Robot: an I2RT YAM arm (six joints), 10 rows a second.
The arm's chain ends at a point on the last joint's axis. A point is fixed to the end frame.
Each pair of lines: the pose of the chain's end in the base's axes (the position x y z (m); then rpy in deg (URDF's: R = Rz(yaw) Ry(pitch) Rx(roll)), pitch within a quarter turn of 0, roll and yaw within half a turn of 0), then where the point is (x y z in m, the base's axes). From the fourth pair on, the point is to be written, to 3 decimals.
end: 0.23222, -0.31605, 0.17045, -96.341, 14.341, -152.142
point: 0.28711 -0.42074 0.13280
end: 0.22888, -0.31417, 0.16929, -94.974, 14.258, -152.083
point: 0.28361 -0.41989 0.13439
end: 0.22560, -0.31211, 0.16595, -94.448, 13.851, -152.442
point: 0.27935 -0.41868 0.13212
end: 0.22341, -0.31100, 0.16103, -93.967, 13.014, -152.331
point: 0.277 -0.418 0.128
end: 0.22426, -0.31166, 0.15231, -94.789, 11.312, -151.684
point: 0.278 -0.418 0.118
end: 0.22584, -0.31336, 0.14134, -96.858, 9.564, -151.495
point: 0.279 -0.419 0.103
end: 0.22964, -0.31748, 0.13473, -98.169, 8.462, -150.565
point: 0.284 -0.421 0.094
